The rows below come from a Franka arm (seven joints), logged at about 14 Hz.
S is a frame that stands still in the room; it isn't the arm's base.
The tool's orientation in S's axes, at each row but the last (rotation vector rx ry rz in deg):
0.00, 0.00, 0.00
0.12, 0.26, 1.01
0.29, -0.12, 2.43
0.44, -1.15, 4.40
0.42, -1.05, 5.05
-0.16, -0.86, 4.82
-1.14, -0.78, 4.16
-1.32, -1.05, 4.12
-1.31, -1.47, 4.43
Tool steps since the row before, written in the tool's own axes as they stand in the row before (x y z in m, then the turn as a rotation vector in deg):
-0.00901, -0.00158, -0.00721, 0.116, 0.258, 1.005
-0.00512, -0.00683, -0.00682, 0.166, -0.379, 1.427
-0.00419, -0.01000, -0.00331, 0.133, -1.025, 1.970
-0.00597, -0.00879, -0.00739, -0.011, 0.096, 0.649
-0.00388, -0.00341, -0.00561, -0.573, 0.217, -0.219
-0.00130, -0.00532, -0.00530, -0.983, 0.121, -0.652
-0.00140, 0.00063, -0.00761, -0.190, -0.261, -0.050
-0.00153, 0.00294, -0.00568, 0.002, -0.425, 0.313
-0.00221, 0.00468, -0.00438, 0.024, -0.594, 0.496
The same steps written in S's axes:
-0.00901, -0.00158, -0.00721, 0.116, 0.258, 1.005
-0.00503, -0.00691, -0.00681, 0.179, -0.379, 1.425
-0.00376, -0.01015, -0.00337, 0.172, -1.028, 1.965
-0.00513, -0.00916, -0.00757, -0.031, 0.089, 0.649
-0.00346, -0.00369, -0.00570, -0.586, 0.168, -0.228
-0.00077, -0.00542, -0.00530, -0.980, 0.037, -0.667
-0.00133, 0.00038, -0.00764, -0.170, -0.275, -0.047
-0.00163, 0.00269, -0.00577, 0.026, -0.417, 0.323
-0.00245, 0.00440, -0.00454, 0.056, -0.579, 0.510

